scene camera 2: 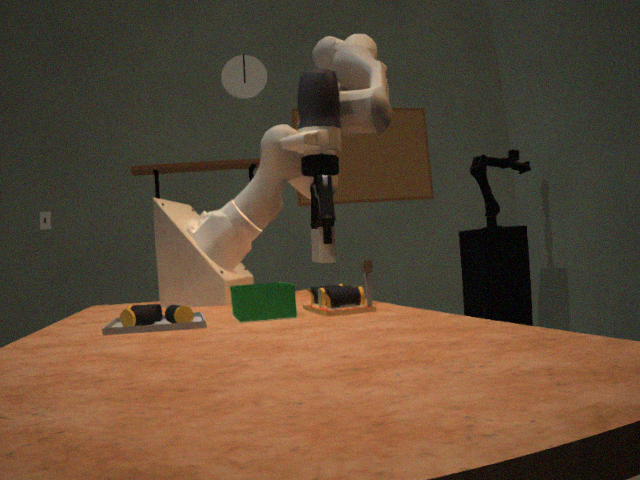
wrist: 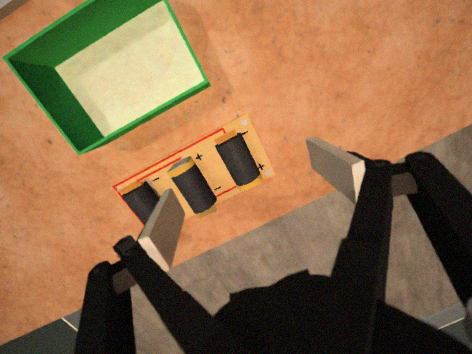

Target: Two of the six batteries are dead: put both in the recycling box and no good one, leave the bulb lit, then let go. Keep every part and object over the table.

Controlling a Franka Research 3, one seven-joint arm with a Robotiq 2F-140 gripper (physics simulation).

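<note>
The green recycling box [scene camera 2: 264, 301] [wrist: 145, 116] stands mid-table; no battery shows on its visible floor. The wooden holder board [scene camera 2: 339, 311] [wrist: 258, 150] carries three black batteries with yellow ends: one on the right [wrist: 239, 159], one in the middle [wrist: 193, 187], and one on the left [wrist: 141, 200], partly behind a finger. The grey tray [scene camera 2: 155, 329] holds batteries, with one [scene camera 2: 142, 314] and another [scene camera 2: 179, 314] showing. The bulb post [scene camera 2: 367, 281] stands at the board; its top looks brown, and I cannot tell if it is lit. My gripper [scene camera 2: 323, 249] [wrist: 242, 177] is open and empty, above the board.
The tabletop [scene camera 2: 330, 382] [wrist: 310, 65] ends near the board, with grey floor [wrist: 280, 250] beyond its edge. The tray's corner [wrist: 12, 9] shows at the upper left of the wrist view. A black pedestal [scene camera 2: 496, 273] with a small dark arm stands behind the table.
</note>
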